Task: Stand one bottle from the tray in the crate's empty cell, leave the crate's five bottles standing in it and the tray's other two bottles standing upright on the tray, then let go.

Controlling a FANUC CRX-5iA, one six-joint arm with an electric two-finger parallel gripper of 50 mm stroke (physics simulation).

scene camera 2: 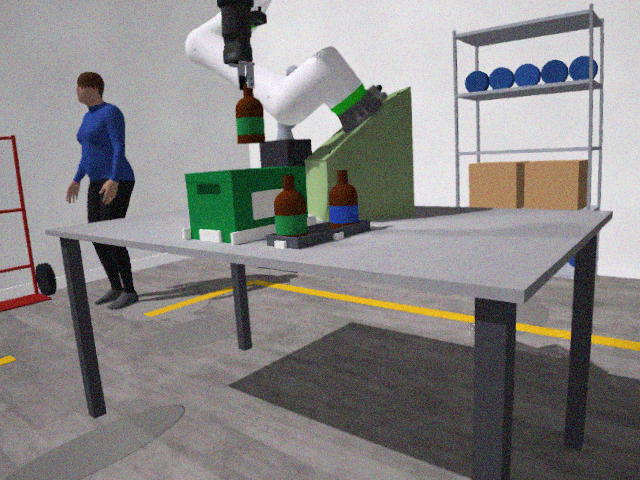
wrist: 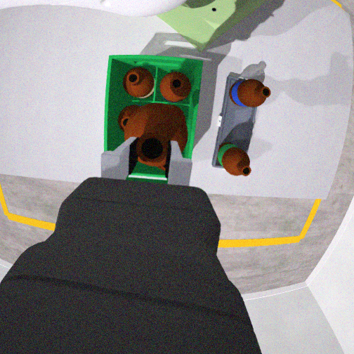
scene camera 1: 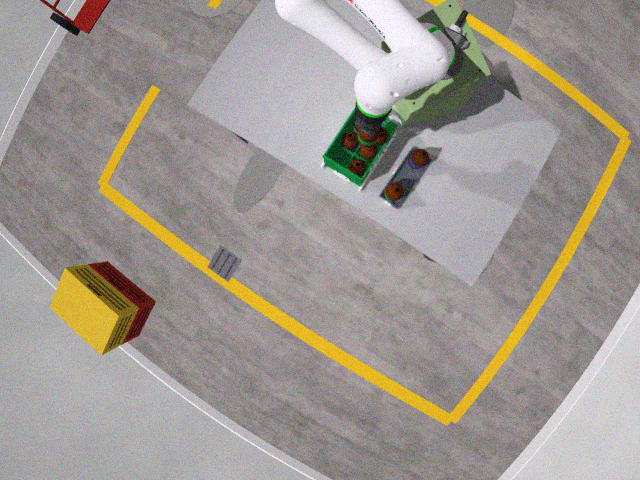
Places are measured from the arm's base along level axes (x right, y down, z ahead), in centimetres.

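Pixels of known places: gripper, between the fingertips: (scene camera 2: 246,89); arm's base, origin of its link: (scene camera 2: 363,118).
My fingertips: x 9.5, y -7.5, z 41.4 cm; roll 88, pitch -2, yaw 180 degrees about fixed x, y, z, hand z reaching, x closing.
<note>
For each thing: its top centre in the pictures, then the offset to it from my fingertips. Level surfaces: height alone.
- brown bottle with a green band, centre of its top: (scene camera 2: 247,83) (scene camera 1: 370,124) dx +0.1, dy -1.4, dz -0.6 cm
- green crate, centre of its top: (scene camera 2: 246,169) (scene camera 1: 360,140) dx +2.5, dy +21.0, dz -0.3 cm
- dark tray, centre of its top: (scene camera 2: 321,227) (scene camera 1: 405,177) dx -21.7, dy +36.0, dz -0.7 cm
- blue-banded bottle, centre of its top: (scene camera 2: 342,170) (scene camera 1: 424,153) dx -22.2, dy +22.6, dz -10.1 cm
- green-banded bottle, centre of its top: (scene camera 2: 288,175) (scene camera 1: 397,189) dx -20.4, dy +22.6, dz +8.7 cm
- grey table, height of its surface: dy +38.6 cm
My gripper (scene camera 2: 246,82) (wrist: 152,150) is shut on the neck of a brown bottle with a green band (scene camera 1: 367,135) (scene camera 2: 249,116) (wrist: 165,122). The bottle hangs upright, high above the green crate (scene camera 1: 338,169) (scene camera 2: 209,209) (wrist: 107,107). Brown bottles stand in the crate; the held bottle and gripper partly hide them. The empty cell shows at the crate's front left in scene camera 1; the left finger partly covers it in the wrist view. On the dark tray (scene camera 1: 406,177) (scene camera 2: 315,236) (wrist: 236,119), a blue-banded bottle (scene camera 1: 420,156) (scene camera 2: 343,198) (wrist: 248,93) and a green-banded bottle (scene camera 1: 394,191) (scene camera 2: 290,211) (wrist: 235,160) stand upright, apart.
The crate and tray stand side by side on the grey table (scene camera 1: 465,227) (scene camera 2: 429,253). The sloped green pedestal (scene camera 1: 439,100) (scene camera 2: 382,170) rises behind them. A person (scene camera 2: 105,139) stands beyond the table's left side. A shelf unit (scene camera 2: 591,46) stands at the back right.
</note>
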